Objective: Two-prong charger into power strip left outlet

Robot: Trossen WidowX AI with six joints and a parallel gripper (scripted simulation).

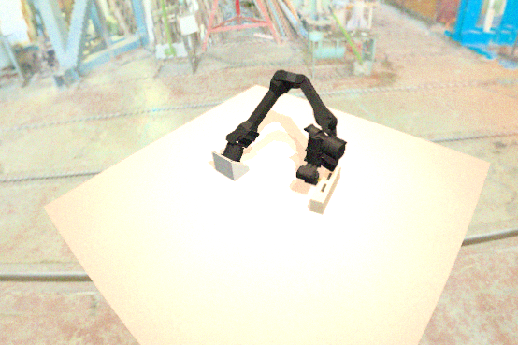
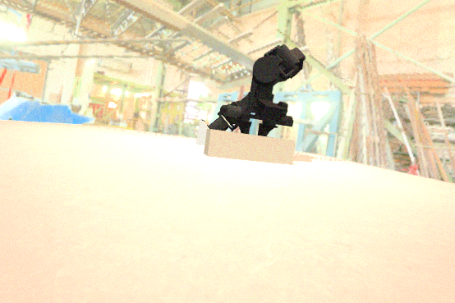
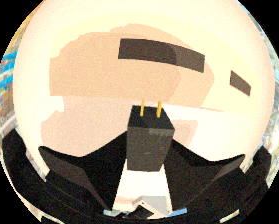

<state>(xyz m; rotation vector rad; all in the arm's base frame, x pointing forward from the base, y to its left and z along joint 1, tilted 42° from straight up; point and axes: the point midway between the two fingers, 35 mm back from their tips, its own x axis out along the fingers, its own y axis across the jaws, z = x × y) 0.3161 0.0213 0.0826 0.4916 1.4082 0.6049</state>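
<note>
My gripper tip is 20 mm short of the dark charger and 10 mm below it.
</note>
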